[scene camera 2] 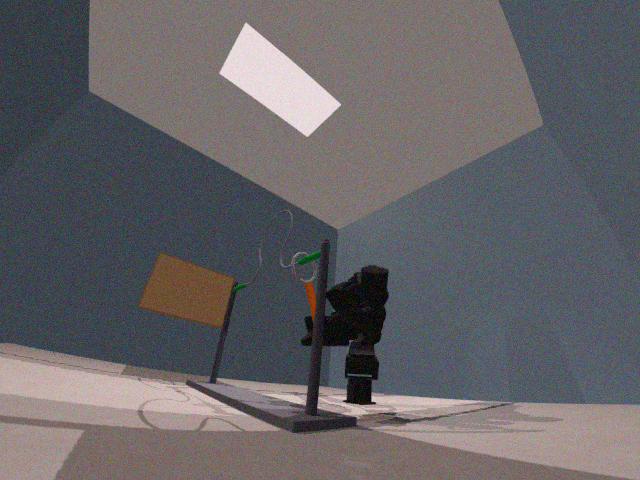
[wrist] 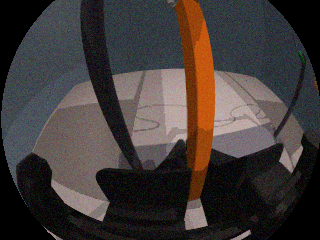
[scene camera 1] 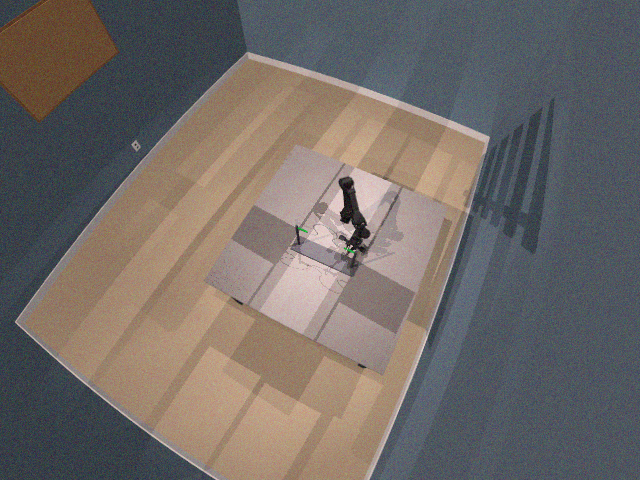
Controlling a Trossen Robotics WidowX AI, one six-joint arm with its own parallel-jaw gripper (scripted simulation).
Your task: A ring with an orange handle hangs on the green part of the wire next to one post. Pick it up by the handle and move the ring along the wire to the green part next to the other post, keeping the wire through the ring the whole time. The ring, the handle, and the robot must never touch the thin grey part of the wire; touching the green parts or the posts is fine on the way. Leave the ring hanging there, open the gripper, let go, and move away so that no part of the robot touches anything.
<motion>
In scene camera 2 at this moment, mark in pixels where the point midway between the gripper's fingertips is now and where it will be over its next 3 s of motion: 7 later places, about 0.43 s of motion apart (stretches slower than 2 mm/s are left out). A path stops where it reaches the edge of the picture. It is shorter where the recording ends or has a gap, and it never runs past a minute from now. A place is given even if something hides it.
The gripper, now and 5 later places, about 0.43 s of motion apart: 302,342; 302,344; 316,341; 324,336; 333,332; 340,327
</motion>
